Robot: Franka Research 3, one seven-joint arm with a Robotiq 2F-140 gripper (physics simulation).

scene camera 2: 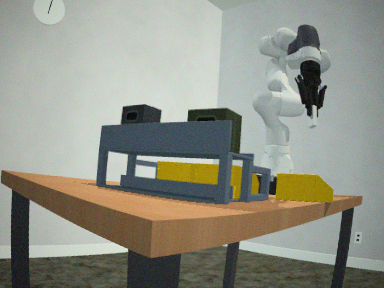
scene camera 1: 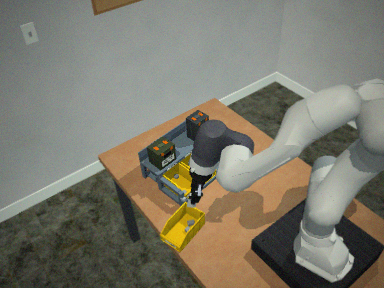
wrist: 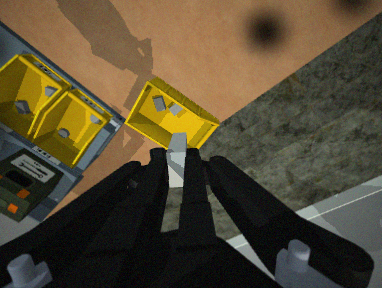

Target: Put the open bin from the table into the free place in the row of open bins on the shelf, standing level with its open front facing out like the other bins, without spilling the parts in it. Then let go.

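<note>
The loose yellow open bin (scene camera 1: 172,231) (scene camera 2: 302,187) (wrist: 192,125) stands upright on the table, its low front at the table's edge, with several grey parts inside. My gripper (scene camera 1: 191,203) (scene camera 2: 313,125) (wrist: 180,145) is shut and empty, pointing down above the bin and apart from it. The blue-grey shelf (scene camera 1: 172,191) (scene camera 2: 165,139) (wrist: 105,142) stands beside the bin. Two yellow bins with grey parts, one bin (scene camera 1: 176,172) (wrist: 75,125) and its neighbour (wrist: 22,92), stand side by side in its lower row. The free place is hidden behind my arm in scene camera 1.
A dark green box (scene camera 1: 161,154) (scene camera 2: 230,130) (wrist: 25,185) and a dark grey box (scene camera 1: 197,125) (scene camera 2: 141,114) stand on the shelf's upper level. The wooden table (scene camera 1: 225,250) (scene camera 2: 100,210) (wrist: 210,60) ends close beside the loose bin. My arm's black base plate (scene camera 1: 272,245) stands on the table.
</note>
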